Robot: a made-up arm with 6 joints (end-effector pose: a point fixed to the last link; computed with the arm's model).
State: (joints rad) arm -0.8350 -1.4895 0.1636 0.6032 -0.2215 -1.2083
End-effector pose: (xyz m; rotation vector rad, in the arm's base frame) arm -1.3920 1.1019 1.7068 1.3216 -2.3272 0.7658
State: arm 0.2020 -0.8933 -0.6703 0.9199 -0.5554 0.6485
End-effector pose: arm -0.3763 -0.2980 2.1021 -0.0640 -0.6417 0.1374
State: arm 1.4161 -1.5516 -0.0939 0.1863 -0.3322 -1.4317
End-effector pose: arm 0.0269 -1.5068 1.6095 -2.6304 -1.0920 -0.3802
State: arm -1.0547 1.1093 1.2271 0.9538 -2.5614 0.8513
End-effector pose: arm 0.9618 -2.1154 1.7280 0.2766 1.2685 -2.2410
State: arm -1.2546 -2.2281 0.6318 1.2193 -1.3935 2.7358
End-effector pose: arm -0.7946 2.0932 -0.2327 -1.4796 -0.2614 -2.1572
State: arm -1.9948 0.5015 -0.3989 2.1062 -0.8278 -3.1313
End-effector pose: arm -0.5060 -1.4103 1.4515 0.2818 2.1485 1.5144
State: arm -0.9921 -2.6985 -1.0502 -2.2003 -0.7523 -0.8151
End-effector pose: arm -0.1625 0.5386 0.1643 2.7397 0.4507 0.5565
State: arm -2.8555 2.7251 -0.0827 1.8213 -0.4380 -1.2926
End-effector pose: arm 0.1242 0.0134 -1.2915 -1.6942 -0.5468 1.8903
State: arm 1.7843 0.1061 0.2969 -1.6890 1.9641 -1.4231
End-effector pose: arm -0.3235 1.1461 2.1501 -1.4103 -0.0566 0.9002
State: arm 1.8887 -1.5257 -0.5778 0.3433 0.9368 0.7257
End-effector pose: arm 0.6224 -0.9337 1.5495 -2.1735 1.3868 -1.1048
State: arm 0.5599 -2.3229 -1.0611 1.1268 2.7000 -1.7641
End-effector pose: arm -0.8853 -0.6799 0.6287 -0.0076 0.7961 2.7132
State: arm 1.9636 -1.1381 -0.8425 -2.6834 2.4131 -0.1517
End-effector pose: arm -0.1060 -0.5235 1.4954 1.5947 -0.9446 -2.0930
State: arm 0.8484 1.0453 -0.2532 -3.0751 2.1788 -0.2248
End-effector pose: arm 0.8014 1.3796 0.4910 -0.2793 -2.4378 -1.3622
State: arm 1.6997 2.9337 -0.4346 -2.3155 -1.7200 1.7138
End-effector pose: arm -0.1301 -0.6142 -0.3940 0.1727 1.0544 -1.3772
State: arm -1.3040 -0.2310 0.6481 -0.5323 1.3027 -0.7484
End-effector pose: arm -0.1324 -0.4880 2.8267 0.8322 -2.3448 1.8041
